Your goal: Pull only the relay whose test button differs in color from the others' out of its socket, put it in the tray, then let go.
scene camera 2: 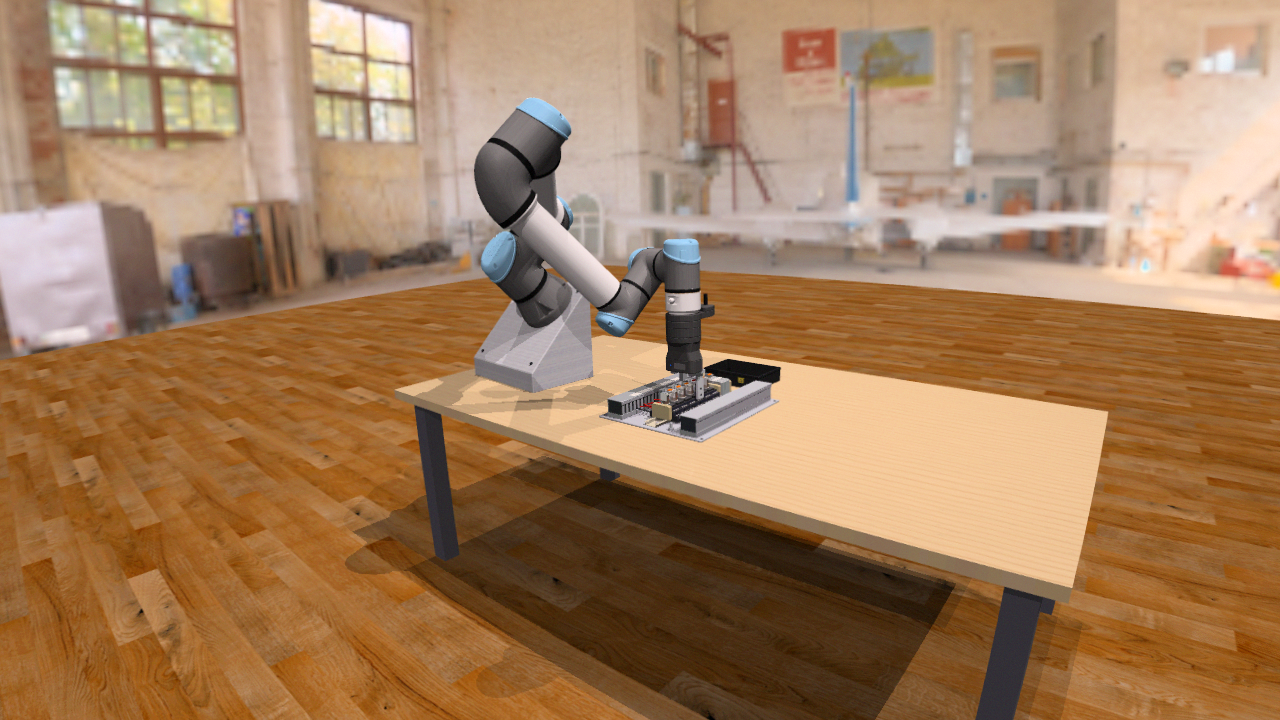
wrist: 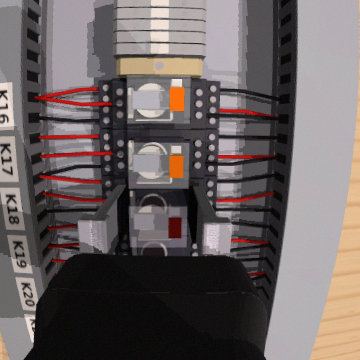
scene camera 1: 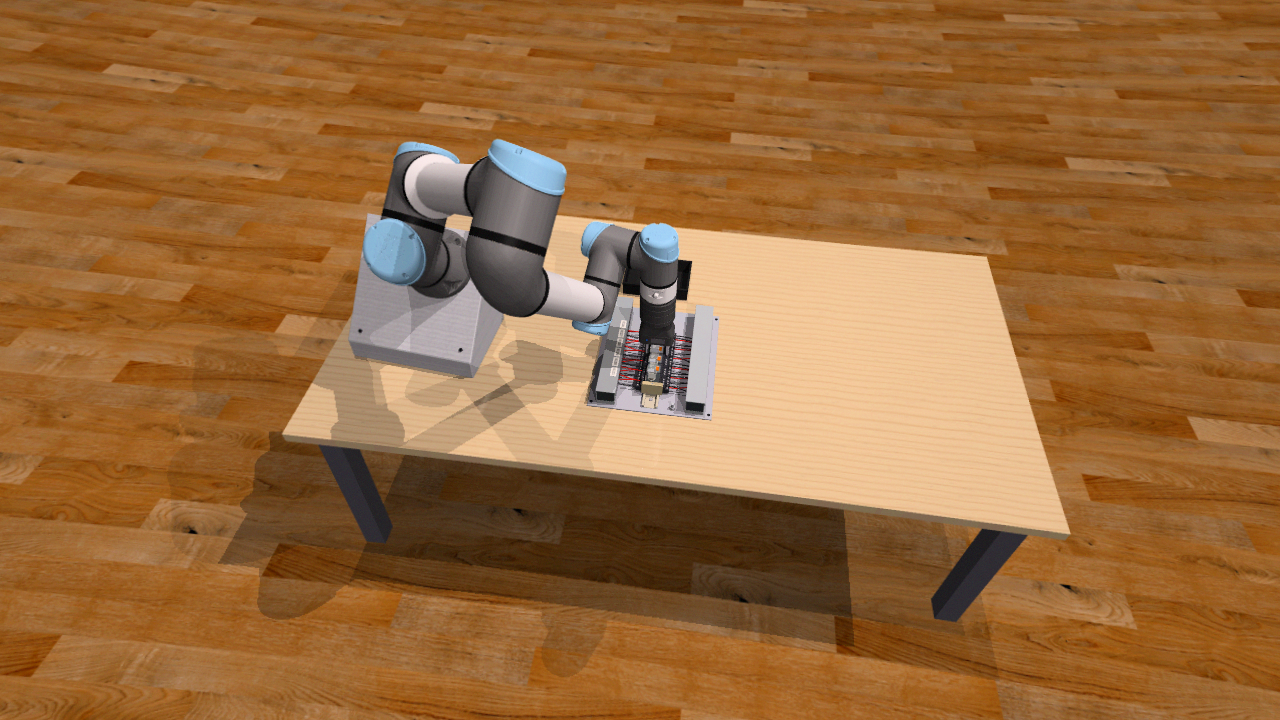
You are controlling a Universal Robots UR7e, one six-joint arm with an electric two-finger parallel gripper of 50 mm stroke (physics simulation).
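Pixels of known places: gripper, between the fingertips: (scene camera 2: pixel 691 397) (wrist: pixel 158 202) (scene camera 1: pixel 657 351); arm's base, origin of its link: (scene camera 2: pixel 549 305) (scene camera 1: pixel 439 263).
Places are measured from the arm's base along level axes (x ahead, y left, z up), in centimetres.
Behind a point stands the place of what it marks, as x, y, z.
Observation:
The relay with the dark red test button (wrist: pixel 175 227) @(49.5, -2.1, -12.2) sits in the socket row below two relays with orange buttons (wrist: pixel 177 99) @(49.4, 3.8, -12.2) (wrist: pixel 176 166) @(49.5, 0.8, -12.2). My gripper (wrist: pixel 158 202) @(48.7, -2.1, -16.3) (scene camera 2: pixel 687 379) @(48.7, -2.1, -16.3) is shut on the red-button relay, with one finger against each side of it. The relay's lower part is hidden by the gripper body. In the scene views the relay is too small and covered to make out. The black tray (scene camera 1: pixel 684 281) @(51.9, 25.5, -18.9) (scene camera 2: pixel 750 368) @(44.3, 29.4, -17.2) stands behind the panel, partly hidden by the arm in scene camera 1.
Grey wire ducts (scene camera 1: pixel 699 358) @(58.4, -4.0, -14.9) (scene camera 2: pixel 726 408) @(60.4, -5.6, -15.8) (wrist: pixel 320 150) @(58.0, 1.6, -14.9) run along both sides of the relay row, with red and black wires between. Grey terminal blocks (wrist: pixel 185 30) @(49.8, 7.5, -14.6) and a beige end piece (wrist: pixel 135 67) (scene camera 1: pixel 651 388) stand in line with the relays. Labels K16 to K20 mark the left duct.

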